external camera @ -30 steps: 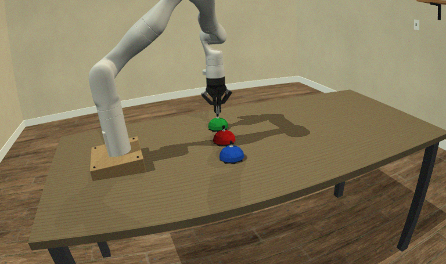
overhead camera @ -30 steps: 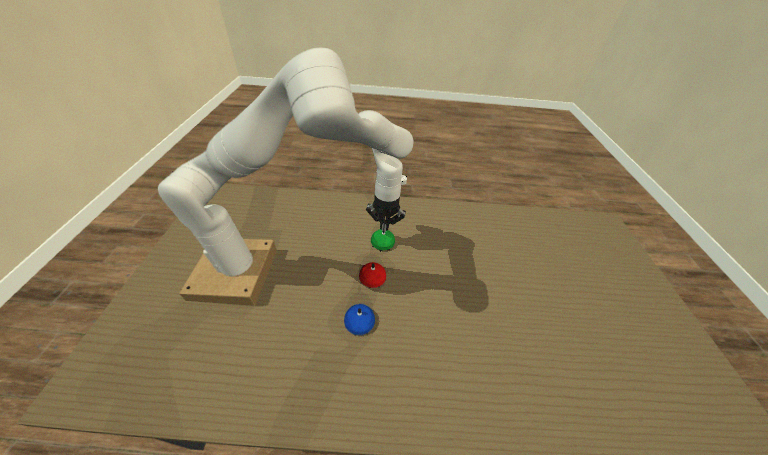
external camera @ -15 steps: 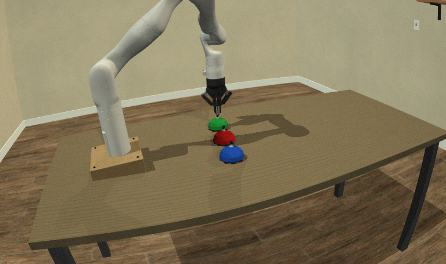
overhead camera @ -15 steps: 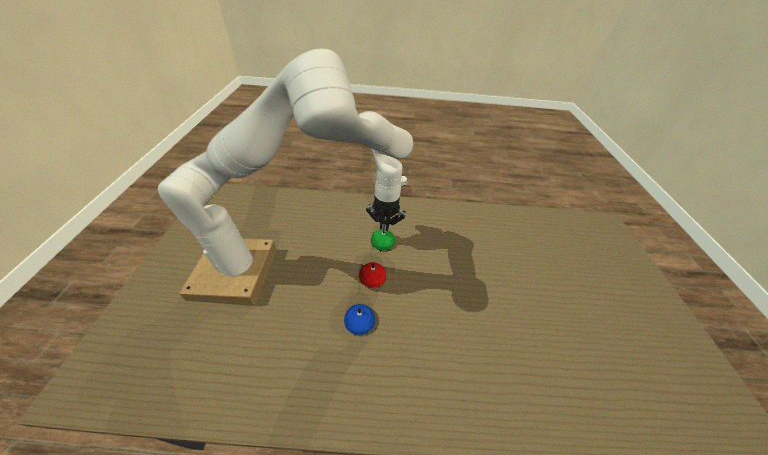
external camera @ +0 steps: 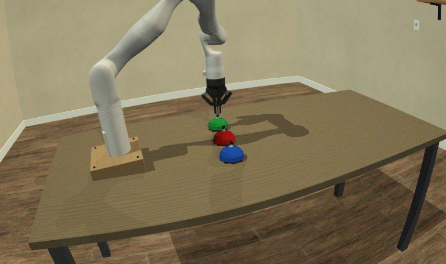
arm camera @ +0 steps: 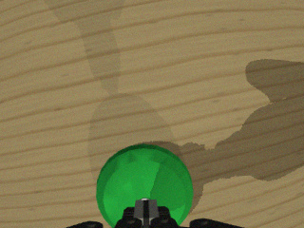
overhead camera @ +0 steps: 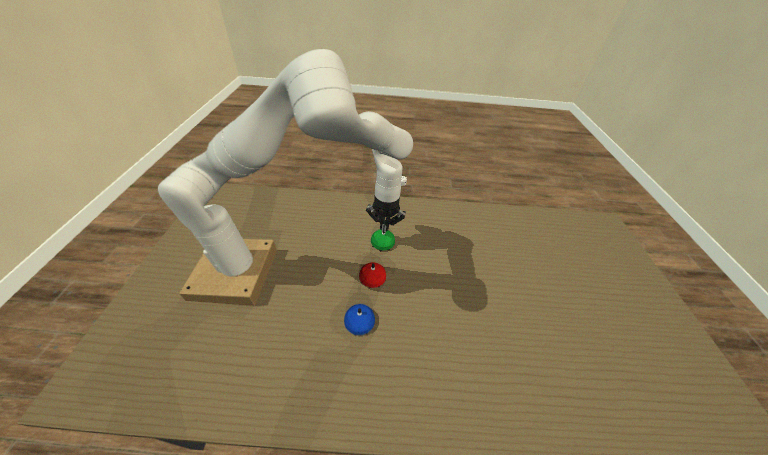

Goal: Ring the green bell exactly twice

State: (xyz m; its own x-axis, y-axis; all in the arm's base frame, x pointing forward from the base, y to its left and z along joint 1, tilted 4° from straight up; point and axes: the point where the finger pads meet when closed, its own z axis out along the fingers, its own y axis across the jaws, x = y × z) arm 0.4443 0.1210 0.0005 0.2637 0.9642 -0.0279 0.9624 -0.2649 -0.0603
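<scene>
My gripper is now 40 mm above the green bell. The rest, counted from my hand: red bell: 140 mm to the right, 40 mm below, 40 mm behind; then blue bell: 280 mm to the right, 80 mm behind, 40 mm below.
</scene>
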